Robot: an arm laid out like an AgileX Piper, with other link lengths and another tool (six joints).
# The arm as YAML. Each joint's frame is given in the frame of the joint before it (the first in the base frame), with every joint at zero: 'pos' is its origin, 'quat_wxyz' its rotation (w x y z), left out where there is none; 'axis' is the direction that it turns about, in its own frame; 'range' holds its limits. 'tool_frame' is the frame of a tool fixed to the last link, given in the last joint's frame.
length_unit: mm
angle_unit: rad
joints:
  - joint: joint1
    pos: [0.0, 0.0, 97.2]
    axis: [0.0, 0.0, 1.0]
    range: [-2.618, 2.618]
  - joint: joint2
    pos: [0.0, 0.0, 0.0]
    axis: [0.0, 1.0, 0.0]
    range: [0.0, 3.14]
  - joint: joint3
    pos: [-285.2, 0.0, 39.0]
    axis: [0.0, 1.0, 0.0]
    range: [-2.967, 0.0]
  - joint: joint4
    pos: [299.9, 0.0, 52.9]
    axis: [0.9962, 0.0, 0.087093]
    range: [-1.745, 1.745]
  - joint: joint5
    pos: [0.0, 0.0, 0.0]
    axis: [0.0, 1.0, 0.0]
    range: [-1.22, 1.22]
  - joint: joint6
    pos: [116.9, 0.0, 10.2]
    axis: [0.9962, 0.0, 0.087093]
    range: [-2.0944, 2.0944]
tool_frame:
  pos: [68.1, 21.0, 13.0]
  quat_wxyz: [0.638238, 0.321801, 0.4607, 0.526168]
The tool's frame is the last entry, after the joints.
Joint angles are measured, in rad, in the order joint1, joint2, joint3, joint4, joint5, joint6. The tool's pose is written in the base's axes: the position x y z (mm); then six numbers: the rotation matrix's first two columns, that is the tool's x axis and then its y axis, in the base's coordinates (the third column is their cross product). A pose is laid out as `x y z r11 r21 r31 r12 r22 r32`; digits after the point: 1 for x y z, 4 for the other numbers.
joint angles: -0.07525, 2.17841, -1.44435, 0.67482, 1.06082, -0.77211
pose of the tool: 455.3 86.1 3.4 -0.5445 0.7088 0.4483 0.7951 0.2662 0.5449
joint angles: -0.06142, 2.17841, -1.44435, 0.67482, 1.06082, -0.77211
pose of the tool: 454.1 92.4 3.4 -0.5543 0.7012 0.4483 0.7914 0.2771 0.5449
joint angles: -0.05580, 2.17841, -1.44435, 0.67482, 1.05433, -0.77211
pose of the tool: 454.7 94.6 3.1 -0.5582 0.7011 0.4437 0.7880 0.2805 0.5481
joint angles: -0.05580, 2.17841, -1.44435, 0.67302, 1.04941, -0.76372
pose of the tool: 455.6 94.0 2.7 -0.5518 0.7073 0.4418 0.7908 0.2757 0.5464
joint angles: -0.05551, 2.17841, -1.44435, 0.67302, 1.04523, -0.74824
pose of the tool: 456.6 93.9 2.5 -0.5390 0.7160 0.4436 0.7977 0.2647 0.5419
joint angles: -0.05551, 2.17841, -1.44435, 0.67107, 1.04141, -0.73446
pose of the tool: 457.4 93.4 2.1 -0.5281 0.7238 0.4440 0.8033 0.2563 0.5375
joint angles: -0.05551, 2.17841, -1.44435, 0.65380, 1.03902, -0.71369
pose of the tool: 456.9 91.3 0.4 -0.5176 0.7345 0.4388 0.8108 0.2572 0.5258
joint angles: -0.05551, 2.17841, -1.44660, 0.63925, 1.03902, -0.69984
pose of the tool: 456.8 89.6 -0.4 -0.5129 0.7411 0.4333 0.8145 0.2606 0.5183
